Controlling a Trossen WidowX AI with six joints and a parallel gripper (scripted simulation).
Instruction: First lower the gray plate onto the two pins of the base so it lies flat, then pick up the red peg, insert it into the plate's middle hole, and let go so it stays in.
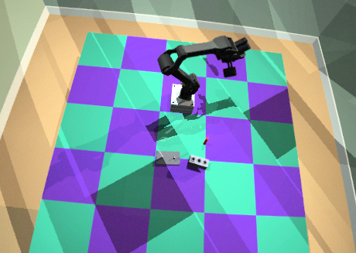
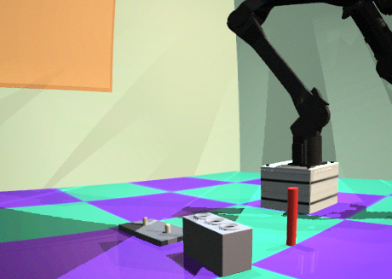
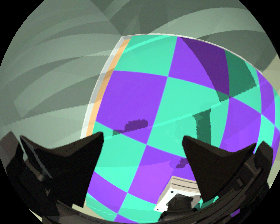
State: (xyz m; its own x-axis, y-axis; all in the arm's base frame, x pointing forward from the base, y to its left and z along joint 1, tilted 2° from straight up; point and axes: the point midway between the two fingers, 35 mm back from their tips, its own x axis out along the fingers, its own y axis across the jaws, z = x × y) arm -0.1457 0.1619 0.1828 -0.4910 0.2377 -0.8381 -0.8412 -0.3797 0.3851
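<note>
Now: the gray plate 49 cm ahead of my gripper tip, 20 cm below it and 4 cm to the right of it. The rest, counted from my gripper tip: gray base 50 cm ahead, 23 cm below, 19 cm to the right; then red peg 38 cm ahead, 20 cm below, 2 cm to the right.
</note>
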